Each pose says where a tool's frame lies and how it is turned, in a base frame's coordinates. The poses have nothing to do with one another.
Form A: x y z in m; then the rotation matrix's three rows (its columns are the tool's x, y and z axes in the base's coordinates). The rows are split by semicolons.
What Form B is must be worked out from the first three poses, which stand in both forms.
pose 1, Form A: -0.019, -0.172, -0.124; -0.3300, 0.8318, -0.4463; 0.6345, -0.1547, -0.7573; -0.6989, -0.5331, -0.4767
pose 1, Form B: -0.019, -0.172, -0.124, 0.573, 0.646, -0.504, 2.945
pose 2, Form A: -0.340, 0.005, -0.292; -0.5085, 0.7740, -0.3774; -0.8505, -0.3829, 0.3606; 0.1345, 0.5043, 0.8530
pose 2, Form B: -0.340, 0.005, -0.292, 0.084, -0.300, -0.950, 2.117
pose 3, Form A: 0.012, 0.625, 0.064; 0.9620, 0.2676, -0.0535; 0.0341, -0.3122, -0.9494; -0.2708, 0.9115, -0.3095
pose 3, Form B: 0.012, 0.625, 0.064, 0.986, 0.115, -0.124, 1.907
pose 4, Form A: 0.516, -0.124, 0.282; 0.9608, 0.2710, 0.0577; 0.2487, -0.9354, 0.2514; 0.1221, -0.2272, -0.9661
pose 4, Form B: 0.516, -0.124, 0.282, -0.990, -0.133, -0.046, 2.897
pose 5, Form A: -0.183, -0.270, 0.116; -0.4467, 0.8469, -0.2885; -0.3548, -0.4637, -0.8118; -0.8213, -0.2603, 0.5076
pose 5, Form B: -0.183, -0.270, 0.116, 0.387, 0.374, -0.843, 2.348
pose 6, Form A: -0.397, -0.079, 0.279; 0.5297, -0.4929, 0.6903; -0.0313, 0.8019, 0.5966; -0.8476, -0.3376, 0.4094
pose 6, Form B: -0.397, -0.079, 0.279, -0.503, 0.828, 0.248, 1.191
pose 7, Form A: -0.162, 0.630, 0.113; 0.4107, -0.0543, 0.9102; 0.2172, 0.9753, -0.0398; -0.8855, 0.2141, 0.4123
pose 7, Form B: -0.162, 0.630, 0.113, 0.138, 0.979, 0.148, 1.160
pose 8, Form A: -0.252, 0.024, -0.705; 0.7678, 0.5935, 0.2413; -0.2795, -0.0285, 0.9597; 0.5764, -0.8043, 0.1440
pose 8, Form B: -0.252, 0.024, -0.705, -0.884, -0.168, -0.437, 1.629
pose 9, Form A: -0.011, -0.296, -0.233; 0.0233, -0.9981, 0.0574; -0.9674, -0.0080, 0.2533; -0.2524, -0.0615, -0.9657
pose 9, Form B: -0.011, -0.296, -0.233, -0.711, 0.700, 0.069, 2.918
